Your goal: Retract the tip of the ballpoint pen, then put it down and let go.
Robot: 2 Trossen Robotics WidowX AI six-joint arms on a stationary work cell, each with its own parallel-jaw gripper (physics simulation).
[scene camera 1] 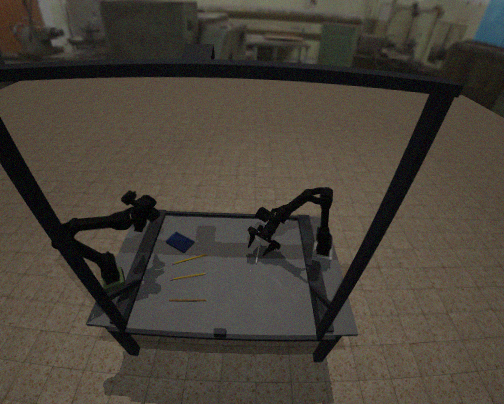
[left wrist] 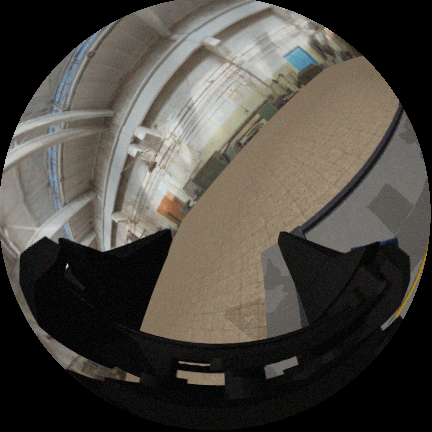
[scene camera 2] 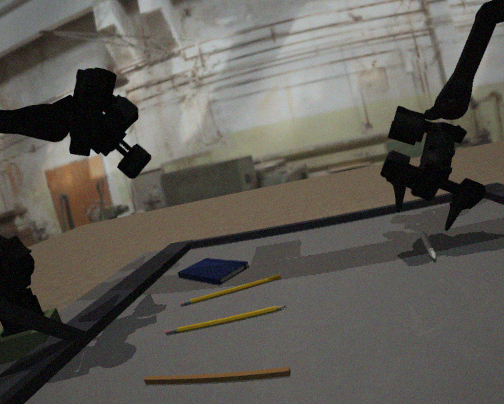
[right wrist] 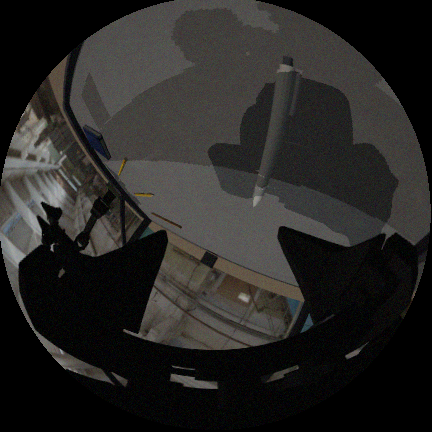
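Where they show: left gripper, fingertip midpoint: (left wrist: 226, 236) (scene camera 2: 121, 144) (right wrist: 38, 208); right gripper, fingertip midpoint: (scene camera 1: 255, 251) (scene camera 2: 422, 220) (right wrist: 223, 234); left arm's base at its link origin: (scene camera 1: 112, 277) (right wrist: 111, 192); right arm's base at its link origin: (scene camera 1: 322, 250).
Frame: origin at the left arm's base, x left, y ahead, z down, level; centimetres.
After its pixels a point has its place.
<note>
The grey ballpoint pen (scene camera 1: 257, 259) @(x -21.7, y 70.5, z 2.9 cm) (scene camera 2: 428, 246) @(x -19.7, y 71.4, z 2.9 cm) (right wrist: 277, 125) @(x -16.1, y 74.8, z 2.9 cm) lies on the grey tabletop (scene camera 1: 240, 305) @(x -40.1, y 50.2, z 4.0 cm), with its light cone end toward the fingers in the right wrist view and its dark button end away from them. Whether a fine tip sticks out of the cone is too small to tell. My right gripper (scene camera 1: 257, 250) @(x -20.3, y 69.8, z -2.5 cm) (scene camera 2: 423, 219) @(x -20.3, y 69.8, z -2.5 cm) (right wrist: 223, 234) @(x -20.3, y 69.8, z -2.5 cm) is open and empty, pointing down above the table near the pen, apart from it. My left gripper (left wrist: 226, 236) @(x 17.8, y 25.9, z -28.3 cm) is open and empty, raised over the far left edge of the table in scene camera 1, well away from the pen.
A blue notebook (scene camera 1: 180, 242) @(x 8.6, y 38.1, z 2.8 cm) (scene camera 2: 213, 270) @(x 7.3, y 37.9, z 2.8 cm) lies on the table's left part. Two yellow pencils (scene camera 2: 232, 291) @(x -4.4, y 38.5, z 3.7 cm) (scene camera 2: 227, 320) @(x -14.4, y 34.7, z 3.6 cm) and a brown stick (scene camera 2: 217, 376) @(x -26.7, y 30.0, z 3.3 cm) lie nearer the cameras. Dark frame posts (scene camera 1: 395, 200) @(x -70.7, y 71.5, z -75.0 cm) (scene camera 1: 35, 205) @(x -27.7, y -0.4, z -69.2 cm) stand at both sides.
</note>
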